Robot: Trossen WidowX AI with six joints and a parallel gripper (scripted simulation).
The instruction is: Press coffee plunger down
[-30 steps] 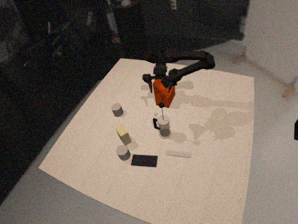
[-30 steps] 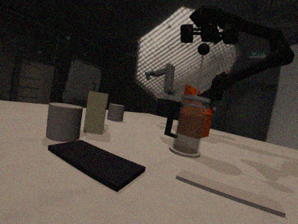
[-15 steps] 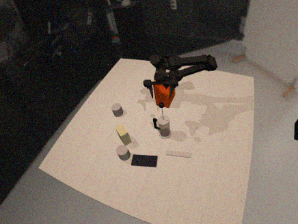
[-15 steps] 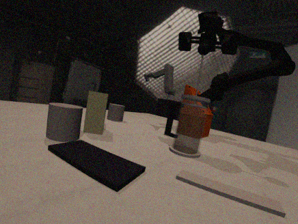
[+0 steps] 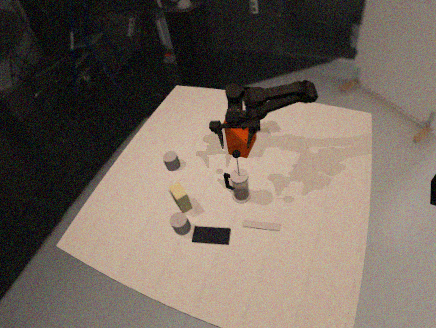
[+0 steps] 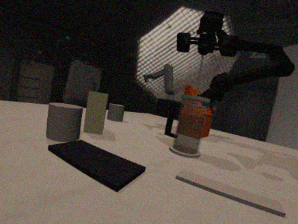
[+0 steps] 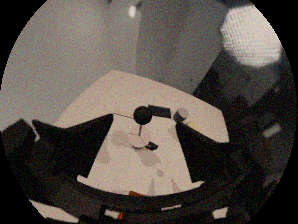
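My gripper tip is now 1 cm short of the coffee press, 1 cm to the left of it and 15 cm above it. Round my gripper tip: yellow block: 16 cm ahead, 20 cm to the right, 22 cm below; then flat black slab: 24 cm ahead, 1 cm to the right, 28 cm below.
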